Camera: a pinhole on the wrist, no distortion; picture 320 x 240 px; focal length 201.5 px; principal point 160.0 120.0 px. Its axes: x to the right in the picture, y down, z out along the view. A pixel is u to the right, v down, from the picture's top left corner.
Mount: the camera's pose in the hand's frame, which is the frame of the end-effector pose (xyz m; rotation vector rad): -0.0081 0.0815 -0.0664 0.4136 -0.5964 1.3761
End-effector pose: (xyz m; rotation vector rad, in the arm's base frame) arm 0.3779 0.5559 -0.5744 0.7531 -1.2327 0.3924
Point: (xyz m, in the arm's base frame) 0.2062 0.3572 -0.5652
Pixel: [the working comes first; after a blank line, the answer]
In the camera's frame: 0.1159 -0.0278 0.3232

232 103
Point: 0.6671 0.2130 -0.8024
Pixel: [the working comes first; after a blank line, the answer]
In the camera's frame: -0.4141 -0.0225 0.4157

outside the picture
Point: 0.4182 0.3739 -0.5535
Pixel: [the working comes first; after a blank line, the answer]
In the camera's frame: -0.0704 -0.1096 0.2605

106 35
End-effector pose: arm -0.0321 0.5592 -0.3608 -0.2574 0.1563 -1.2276
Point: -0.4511 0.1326 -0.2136
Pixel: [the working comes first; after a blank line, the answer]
In the camera's frame: -0.4428 -0.3760 0.3820

outside the picture
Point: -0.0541 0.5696 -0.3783
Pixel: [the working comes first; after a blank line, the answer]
In the camera's frame: -0.0463 -0.0088 0.0929

60 101
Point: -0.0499 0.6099 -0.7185
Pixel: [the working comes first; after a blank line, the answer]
In the camera's frame: -0.1604 0.0737 -0.2195

behind the camera
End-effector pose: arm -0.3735 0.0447 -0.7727 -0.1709 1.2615 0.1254
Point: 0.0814 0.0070 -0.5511
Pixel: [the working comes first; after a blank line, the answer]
In the camera's frame: 0.1622 -0.0064 0.5721

217 118
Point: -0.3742 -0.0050 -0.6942
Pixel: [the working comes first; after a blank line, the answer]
In the camera's frame: -0.0627 0.0391 0.1531

77 171
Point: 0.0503 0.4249 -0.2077
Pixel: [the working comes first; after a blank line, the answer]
In the camera's frame: 0.5385 0.3780 0.5073

outside the picture
